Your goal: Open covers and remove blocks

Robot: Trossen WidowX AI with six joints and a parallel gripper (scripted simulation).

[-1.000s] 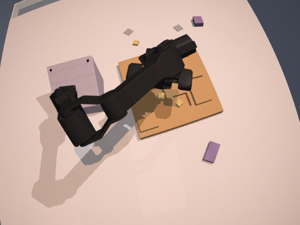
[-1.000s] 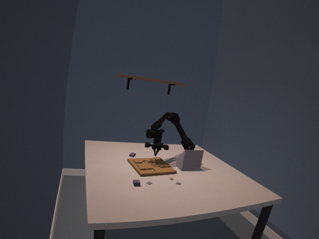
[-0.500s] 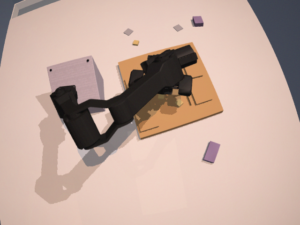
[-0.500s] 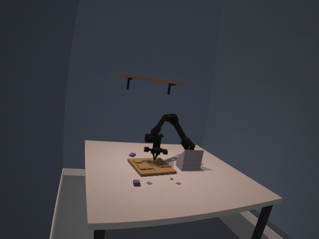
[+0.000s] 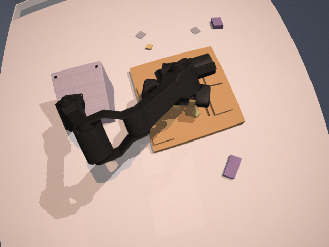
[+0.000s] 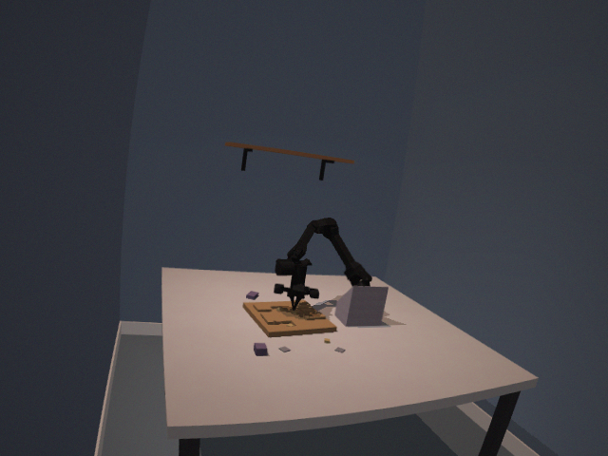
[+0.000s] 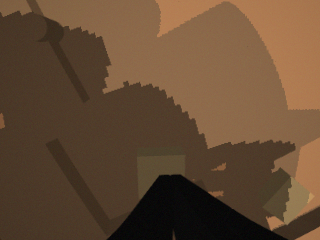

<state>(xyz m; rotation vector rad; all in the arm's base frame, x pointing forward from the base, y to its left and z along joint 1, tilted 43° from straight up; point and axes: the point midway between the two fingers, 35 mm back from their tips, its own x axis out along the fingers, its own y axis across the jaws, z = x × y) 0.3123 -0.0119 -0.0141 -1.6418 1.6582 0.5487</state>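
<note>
The orange puzzle board is 30 mm ahead of my gripper tip, 20 mm to the left of it and 10 mm below it. Round my gripper tip: flat purple block (210 mm to the right, 150 mm ahead, 20 mm below).
</note>
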